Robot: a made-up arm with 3 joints. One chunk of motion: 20 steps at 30 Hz.
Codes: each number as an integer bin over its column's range. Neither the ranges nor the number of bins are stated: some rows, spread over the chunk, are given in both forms.
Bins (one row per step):
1: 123 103 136
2: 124 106 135
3: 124 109 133
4: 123 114 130
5: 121 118 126
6: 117 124 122
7: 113 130 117
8: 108 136 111
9: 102 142 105
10: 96 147 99
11: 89 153 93
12: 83 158 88
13: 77 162 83
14: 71 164 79
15: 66 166 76
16: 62 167 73
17: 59 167 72
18: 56 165 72
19: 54 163 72
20: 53 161 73
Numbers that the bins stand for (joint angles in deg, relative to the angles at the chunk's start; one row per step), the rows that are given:
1: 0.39 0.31 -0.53
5: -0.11 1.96 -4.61
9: -4.80 4.59 -13.18
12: -9.49 6.35 -20.11
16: -14.68 7.34 -26.23
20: -16.91 6.68 -26.23
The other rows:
2: 0.64 0.64 -0.94
3: 0.64 0.97 -1.76
4: 0.39 1.52 -2.98
6: -1.09 2.62 -6.24
7: -2.08 3.27 -8.28
8: -3.32 3.93 -10.73
10: -6.28 5.14 -15.62
11: -8.01 5.80 -18.07
13: -10.98 6.79 -22.15
14: -12.46 7.01 -23.78
15: -13.69 7.23 -25.00
17: -15.42 7.34 -26.64
18: -16.16 7.12 -26.64
19: -16.66 6.90 -26.64

